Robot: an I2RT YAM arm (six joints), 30 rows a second.
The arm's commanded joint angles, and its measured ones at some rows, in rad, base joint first. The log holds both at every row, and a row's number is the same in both.
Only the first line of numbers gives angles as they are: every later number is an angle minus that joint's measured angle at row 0.
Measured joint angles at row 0:
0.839, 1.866, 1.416, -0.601, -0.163, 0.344
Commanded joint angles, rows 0 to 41:
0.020, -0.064, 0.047, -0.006, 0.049, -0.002
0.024, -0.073, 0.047, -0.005, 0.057, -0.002
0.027, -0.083, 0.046, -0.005, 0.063, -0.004
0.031, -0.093, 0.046, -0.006, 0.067, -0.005
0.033, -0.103, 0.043, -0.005, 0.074, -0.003
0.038, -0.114, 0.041, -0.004, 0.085, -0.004
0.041, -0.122, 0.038, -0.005, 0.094, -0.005
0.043, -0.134, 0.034, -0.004, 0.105, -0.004
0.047, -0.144, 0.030, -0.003, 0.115, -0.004
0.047, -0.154, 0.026, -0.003, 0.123, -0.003
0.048, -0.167, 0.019, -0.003, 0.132, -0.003
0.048, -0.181, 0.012, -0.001, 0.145, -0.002
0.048, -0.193, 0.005, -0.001, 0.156, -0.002
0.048, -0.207, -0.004, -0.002, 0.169, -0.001
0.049, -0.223, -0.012, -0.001, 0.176, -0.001
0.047, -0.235, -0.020, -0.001, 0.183, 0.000
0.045, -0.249, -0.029, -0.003, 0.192, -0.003
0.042, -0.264, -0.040, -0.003, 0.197, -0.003
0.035, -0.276, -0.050, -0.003, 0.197, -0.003
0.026, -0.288, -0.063, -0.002, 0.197, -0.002
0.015, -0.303, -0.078, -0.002, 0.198, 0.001
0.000, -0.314, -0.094, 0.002, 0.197, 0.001
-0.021, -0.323, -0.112, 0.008, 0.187, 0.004
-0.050, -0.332, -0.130, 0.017, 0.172, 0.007
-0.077, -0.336, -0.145, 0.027, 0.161, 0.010
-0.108, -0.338, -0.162, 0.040, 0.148, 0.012
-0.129, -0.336, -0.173, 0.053, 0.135, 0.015
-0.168, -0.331, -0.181, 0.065, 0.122, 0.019
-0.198, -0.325, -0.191, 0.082, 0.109, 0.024
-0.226, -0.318, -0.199, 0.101, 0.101, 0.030
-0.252, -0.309, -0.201, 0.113, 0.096, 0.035
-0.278, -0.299, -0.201, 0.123, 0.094, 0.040
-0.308, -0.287, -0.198, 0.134, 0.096, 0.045
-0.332, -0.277, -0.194, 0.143, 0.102, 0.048
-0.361, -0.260, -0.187, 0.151, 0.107, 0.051
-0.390, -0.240, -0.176, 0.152, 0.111, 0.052
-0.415, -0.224, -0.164, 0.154, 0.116, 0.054
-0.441, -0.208, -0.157, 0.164, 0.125, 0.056
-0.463, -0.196, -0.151, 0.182, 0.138, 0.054
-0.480, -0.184, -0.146, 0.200, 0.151, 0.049
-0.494, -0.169, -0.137, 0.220, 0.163, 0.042
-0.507, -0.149, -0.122, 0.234, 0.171, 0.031
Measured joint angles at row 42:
-0.480, -0.184, -0.179, 0.154, 0.135, 0.041
